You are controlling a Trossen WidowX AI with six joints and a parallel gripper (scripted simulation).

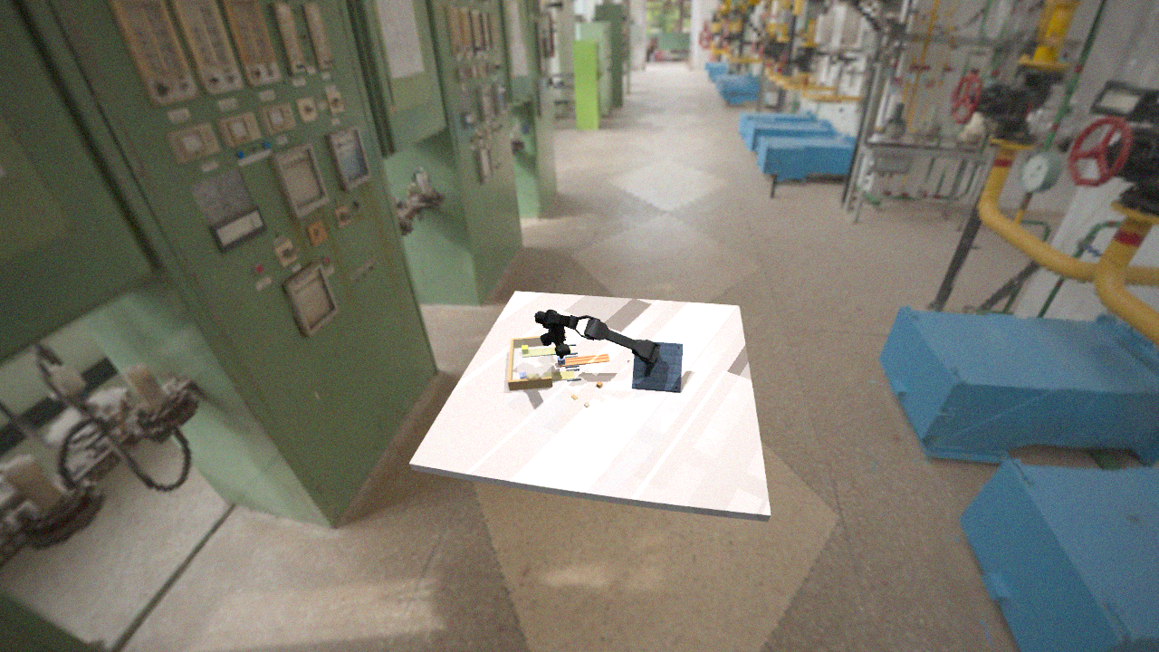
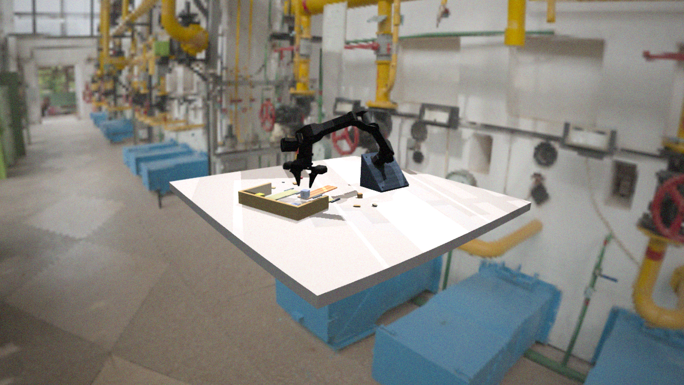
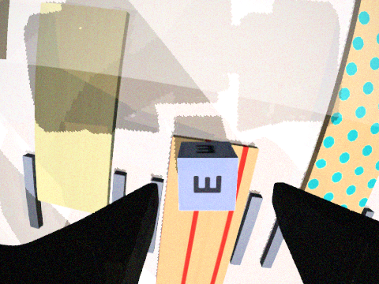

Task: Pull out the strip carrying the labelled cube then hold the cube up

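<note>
Right now my gripper tip is 2 cm past the pale yellow strip, 9 cm to the right of it and 5 cm above it.
</note>
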